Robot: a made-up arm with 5 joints.
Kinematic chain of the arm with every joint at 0, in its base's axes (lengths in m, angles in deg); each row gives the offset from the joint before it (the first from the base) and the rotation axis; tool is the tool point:
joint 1: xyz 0 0 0.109 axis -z
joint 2: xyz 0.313 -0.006 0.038 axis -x
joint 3: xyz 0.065 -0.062 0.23 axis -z
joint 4: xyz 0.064 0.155 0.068 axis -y
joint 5: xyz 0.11 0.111 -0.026 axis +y
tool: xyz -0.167 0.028 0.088
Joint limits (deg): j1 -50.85..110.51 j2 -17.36..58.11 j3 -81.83..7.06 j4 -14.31..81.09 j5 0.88..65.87
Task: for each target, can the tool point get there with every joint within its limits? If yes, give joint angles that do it. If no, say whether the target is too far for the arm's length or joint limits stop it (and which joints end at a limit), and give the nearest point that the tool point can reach.
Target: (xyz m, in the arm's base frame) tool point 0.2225 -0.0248 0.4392
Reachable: yes | joints 62.76 18.11 -50.31 61.21 19.83
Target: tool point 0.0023 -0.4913 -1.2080
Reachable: no: too far | nearest point 0.1713 -0.4872 0.0841 | short by 1.303 m
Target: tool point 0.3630 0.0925 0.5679
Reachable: yes | joints 15.19 -5.19 -7.45 38.41 27.86
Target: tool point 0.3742 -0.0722 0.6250
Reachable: yes | joints 45.79 -2.50 -32.31 10.14 51.15
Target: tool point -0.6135 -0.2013 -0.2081
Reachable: no: joint limits stop it (at a limit: joint 2, joint 3, joint 4) | nearest point -0.1580 -0.0518 0.3982 | short by 0.773 m
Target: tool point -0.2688 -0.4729 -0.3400
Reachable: no: joint limits stop it (at a limit: joint 1, joint 2, joint 3, joint 4, joint 5) | nearest point 0.1676 -0.4960 0.0847 | short by 0.609 m
